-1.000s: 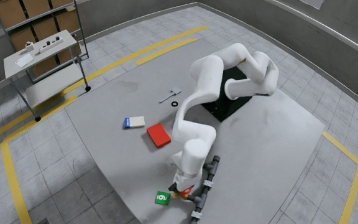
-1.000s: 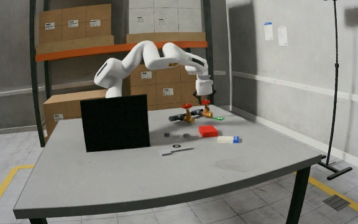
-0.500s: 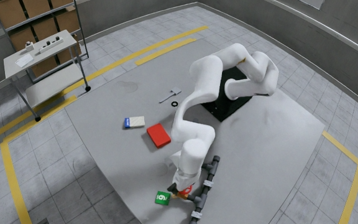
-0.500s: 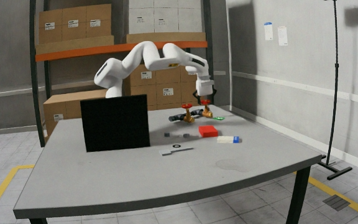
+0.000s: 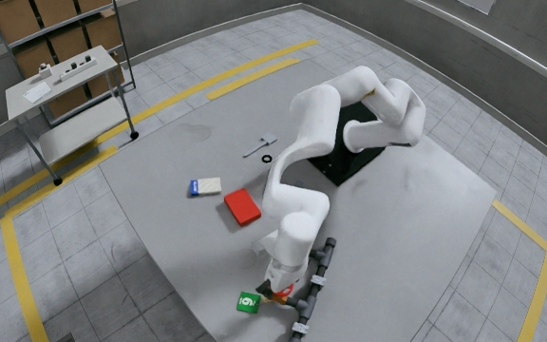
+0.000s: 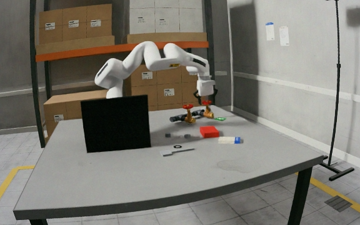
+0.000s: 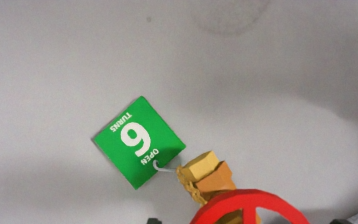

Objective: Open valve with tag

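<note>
Right now my hand is 7 cm short of the green tag, 3 cm to the left of it and 11 cm above it. From my hand the other things lie so: grey nut 23 cm behind, 32 cm to the right, 11 cm below; then white-and-blue box 5 cm behind, 47 cm to the right, 11 cm below; then red block 11 cm behind, 32 cm to the right, 10 cm below.
</note>
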